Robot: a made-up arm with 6 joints.
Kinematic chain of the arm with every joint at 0, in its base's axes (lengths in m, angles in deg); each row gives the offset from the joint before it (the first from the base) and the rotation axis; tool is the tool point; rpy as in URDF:
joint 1: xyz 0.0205 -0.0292 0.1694 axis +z
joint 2: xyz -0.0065 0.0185 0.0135 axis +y
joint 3: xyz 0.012 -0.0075 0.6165 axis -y
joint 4: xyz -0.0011 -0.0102 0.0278 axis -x
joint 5: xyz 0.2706 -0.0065 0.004 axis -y
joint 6: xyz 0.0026 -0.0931 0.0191 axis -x
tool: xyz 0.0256 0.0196 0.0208 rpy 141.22 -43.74 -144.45
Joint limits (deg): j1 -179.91..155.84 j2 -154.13..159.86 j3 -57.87..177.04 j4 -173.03..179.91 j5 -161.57..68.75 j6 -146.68..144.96
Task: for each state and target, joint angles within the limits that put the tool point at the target. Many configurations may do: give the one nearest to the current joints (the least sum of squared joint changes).
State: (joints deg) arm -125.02 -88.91 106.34 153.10 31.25 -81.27
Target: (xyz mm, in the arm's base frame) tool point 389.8 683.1 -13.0
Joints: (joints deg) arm -108.28 -89.62 130.46 143.81 38.06 -81.01
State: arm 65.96 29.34 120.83 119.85 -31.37 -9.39
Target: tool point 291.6 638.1 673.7
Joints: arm 62.54 70.37 120.05 121.06 -29.12 -8.20
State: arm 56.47 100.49 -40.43 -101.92 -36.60 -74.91
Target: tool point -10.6 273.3 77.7
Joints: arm 90.24 87.50 -56.07 -113.18 -40.48 -78.12
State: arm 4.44 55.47 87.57 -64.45 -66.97 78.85
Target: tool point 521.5 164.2 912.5
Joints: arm 22.42 34.99 96.27 -66.96 -60.52 71.80
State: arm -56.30 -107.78 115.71 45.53 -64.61 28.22
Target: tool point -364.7 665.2 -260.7
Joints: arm -65.05 -110.02 106.85 45.31 -63.63 26.31
